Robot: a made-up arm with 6 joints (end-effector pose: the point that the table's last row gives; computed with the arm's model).
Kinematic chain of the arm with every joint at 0, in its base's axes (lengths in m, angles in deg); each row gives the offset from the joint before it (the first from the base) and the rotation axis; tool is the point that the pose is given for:
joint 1: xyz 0 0 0.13 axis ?
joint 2: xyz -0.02 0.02 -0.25 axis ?
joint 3: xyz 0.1 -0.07 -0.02 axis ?
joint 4: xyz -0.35 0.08 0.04 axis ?
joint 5: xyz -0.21 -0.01 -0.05 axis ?
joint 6: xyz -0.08 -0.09 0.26 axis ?
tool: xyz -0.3 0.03 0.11
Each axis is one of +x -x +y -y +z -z.
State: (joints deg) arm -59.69 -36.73 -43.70 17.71 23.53 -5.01
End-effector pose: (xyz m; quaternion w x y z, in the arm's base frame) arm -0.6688 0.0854 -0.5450 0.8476 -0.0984 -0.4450 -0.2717
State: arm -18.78 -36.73 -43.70 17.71 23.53 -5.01
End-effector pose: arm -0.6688 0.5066 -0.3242 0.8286 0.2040 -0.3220 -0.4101
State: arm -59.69 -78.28 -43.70 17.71 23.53 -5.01
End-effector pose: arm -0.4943 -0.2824 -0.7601 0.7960 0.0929 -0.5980 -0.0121
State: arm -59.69 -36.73 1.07 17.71 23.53 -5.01
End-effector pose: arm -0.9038 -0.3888 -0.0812 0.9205 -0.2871 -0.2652 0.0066
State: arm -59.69 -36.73 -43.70 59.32 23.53 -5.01
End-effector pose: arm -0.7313 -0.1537 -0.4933 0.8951 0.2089 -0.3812 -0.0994
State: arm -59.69 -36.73 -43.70 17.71 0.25 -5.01
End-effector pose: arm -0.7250 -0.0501 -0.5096 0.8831 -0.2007 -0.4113 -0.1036
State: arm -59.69 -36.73 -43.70 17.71 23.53 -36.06
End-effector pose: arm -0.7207 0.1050 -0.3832 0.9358 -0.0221 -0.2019 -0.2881
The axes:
joint 1: +x
joint 2: +y
joint 3: +z
joint 4: +x
joint 5: -z
joint 6: -y

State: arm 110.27 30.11 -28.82 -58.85 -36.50 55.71
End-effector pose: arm -0.4241 -0.3677 0.3189 0.7340 0.5931 -0.2284 0.2396
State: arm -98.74 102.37 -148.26 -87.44 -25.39 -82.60
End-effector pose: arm -0.0988 -1.0753 0.5716 0.5700 -0.4391 0.2643 0.6422
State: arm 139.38 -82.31 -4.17 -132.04 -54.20 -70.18
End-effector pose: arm 0.1760 0.0471 1.0067 0.4779 0.2638 0.8286 0.1243
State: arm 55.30 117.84 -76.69 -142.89 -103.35 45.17
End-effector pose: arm -0.0530 0.8207 0.1082 0.3103 0.0806 -0.8341 -0.4489
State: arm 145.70 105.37 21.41 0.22 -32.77 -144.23
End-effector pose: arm 0.3552 0.0781 0.1721 0.0067 0.5295 0.1954 -0.8255
